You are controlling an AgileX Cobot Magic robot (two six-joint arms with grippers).
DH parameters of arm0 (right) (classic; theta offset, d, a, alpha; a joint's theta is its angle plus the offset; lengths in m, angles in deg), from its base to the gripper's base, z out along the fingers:
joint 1: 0 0.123 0 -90
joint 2: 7.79 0 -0.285 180
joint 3: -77.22 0 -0.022 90
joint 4: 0 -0.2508 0 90
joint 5: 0 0 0.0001 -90
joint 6: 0 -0.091 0 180
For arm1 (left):
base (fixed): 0 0 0 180
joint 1: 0 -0.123 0 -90
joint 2: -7.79 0 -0.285 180
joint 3: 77.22 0 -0.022 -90
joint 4: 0 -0.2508 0 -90
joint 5: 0 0 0.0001 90
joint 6: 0 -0.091 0 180
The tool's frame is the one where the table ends.
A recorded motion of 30 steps. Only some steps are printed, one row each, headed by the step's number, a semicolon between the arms.
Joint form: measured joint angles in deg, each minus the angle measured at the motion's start. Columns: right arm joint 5, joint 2, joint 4, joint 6, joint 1, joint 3; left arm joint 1, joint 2, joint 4, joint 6, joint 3, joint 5.
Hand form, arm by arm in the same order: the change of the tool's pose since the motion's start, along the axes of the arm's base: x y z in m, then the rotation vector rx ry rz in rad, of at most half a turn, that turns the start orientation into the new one. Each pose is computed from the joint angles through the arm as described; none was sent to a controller.
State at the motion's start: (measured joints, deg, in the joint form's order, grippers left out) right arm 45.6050 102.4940 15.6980 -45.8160 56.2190 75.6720; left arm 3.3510 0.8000 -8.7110 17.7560 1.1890 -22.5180
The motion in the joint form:
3: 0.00 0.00 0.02 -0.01 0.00 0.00; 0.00 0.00 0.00 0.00 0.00 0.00
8: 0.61 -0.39 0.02 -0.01 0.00 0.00; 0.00 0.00 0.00 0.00 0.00 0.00
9: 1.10 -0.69 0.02 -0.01 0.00 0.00; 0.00 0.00 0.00 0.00 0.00 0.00
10: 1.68 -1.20 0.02 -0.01 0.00 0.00; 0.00 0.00 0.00 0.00 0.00 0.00
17: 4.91 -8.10 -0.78 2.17 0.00 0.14; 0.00 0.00 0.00 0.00 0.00 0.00
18: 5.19 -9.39 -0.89 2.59 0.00 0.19; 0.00 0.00 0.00 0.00 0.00 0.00
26: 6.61 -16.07 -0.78 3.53 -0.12 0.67; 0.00 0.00 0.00 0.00 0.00 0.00
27: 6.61 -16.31 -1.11 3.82 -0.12 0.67; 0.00 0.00 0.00 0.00 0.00 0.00
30: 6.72 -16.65 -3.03 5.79 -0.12 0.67; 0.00 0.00 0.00 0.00 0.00 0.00
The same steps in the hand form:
3: 0.0000 0.0000 0.0000 -0.0001 -0.0002 0.0000; 0.0000 0.0000 0.0000 0.0000 0.0000 0.0000
8: -0.0008 -0.0015 0.0022 -0.0036 0.0008 -0.0027; 0.0000 0.0000 0.0000 0.0000 0.0000 0.0000
9: -0.0014 -0.0027 0.0039 -0.0065 0.0018 -0.0049; 0.0000 0.0000 0.0000 0.0000 0.0000 0.0000
10: -0.0023 -0.0043 0.0069 -0.0078 0.0014 -0.0074; 0.0000 0.0000 0.0000 0.0000 0.0000 0.0000
17: -0.0142 -0.0221 0.0488 0.0392 -0.0380 0.0079; 0.0000 0.0000 0.0000 0.0000 0.0000 0.0000
18: -0.0165 -0.0254 0.0566 0.0526 -0.0490 0.0126; 0.0000 0.0000 0.0000 0.0000 0.0000 0.0000
26: -0.0285 -0.0454 0.0970 0.1274 -0.1129 0.0182; 0.0000 0.0000 0.0000 0.0000 0.0000 0.0000
27: -0.0293 -0.0459 0.0982 0.1319 -0.1120 0.0215; 0.0000 0.0000 0.0000 0.0000 0.0000 0.0000
30: -0.0320 -0.0458 0.0995 0.1395 -0.0971 0.0451; 0.0000 0.0000 0.0000 0.0000 0.0000 0.0000

